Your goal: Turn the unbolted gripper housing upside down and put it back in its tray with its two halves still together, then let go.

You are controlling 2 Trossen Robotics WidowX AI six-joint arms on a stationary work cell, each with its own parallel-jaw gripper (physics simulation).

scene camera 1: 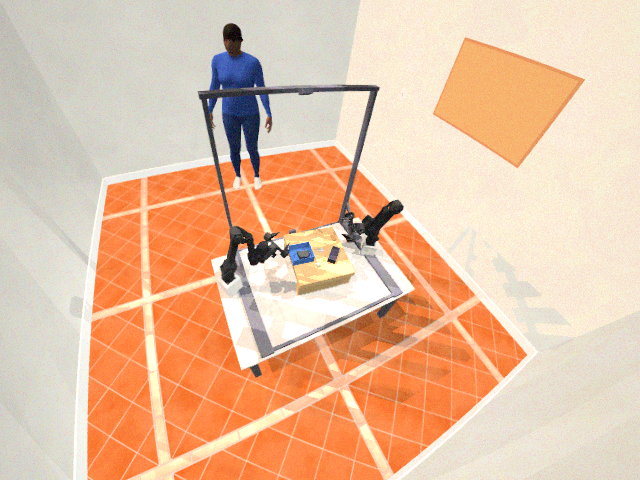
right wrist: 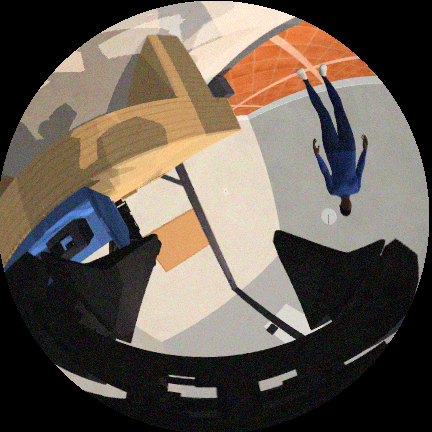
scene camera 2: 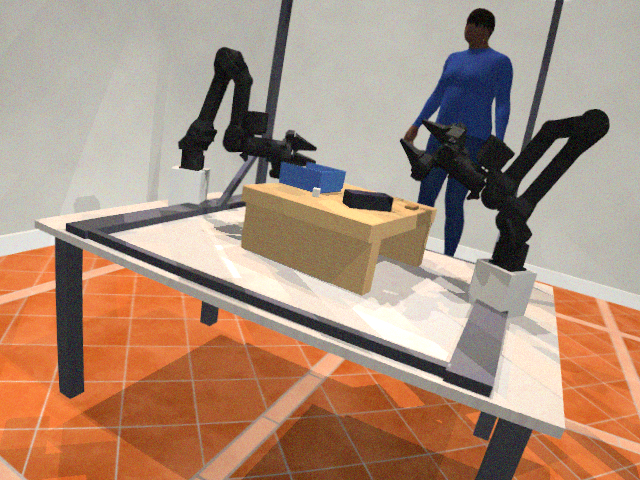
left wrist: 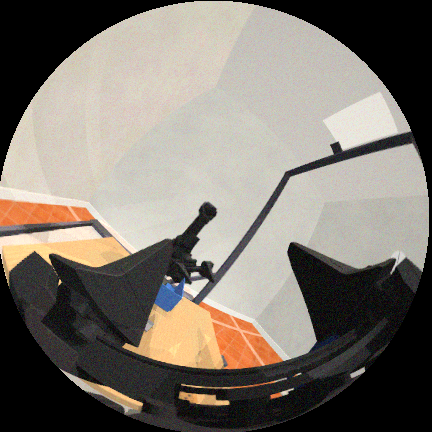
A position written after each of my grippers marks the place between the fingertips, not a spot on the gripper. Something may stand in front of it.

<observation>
My left gripper point(scene camera 2: 411, 129) is open, with nothing in its grasp. Also in view: a black part point(scene camera 2: 358, 199). My right gripper point(scene camera 2: 316, 155) is open and touches a blue tray point(scene camera 2: 327, 179). Further things: a tan wooden block point(scene camera 1: 310, 278).
My left gripper shows as well in the left wrist view point(left wrist: 232, 247). My right gripper shows as well in the right wrist view point(right wrist: 217, 238) and in the left wrist view point(left wrist: 202, 282). The blue tray is seen too in the right wrist view point(right wrist: 100, 212).
</observation>
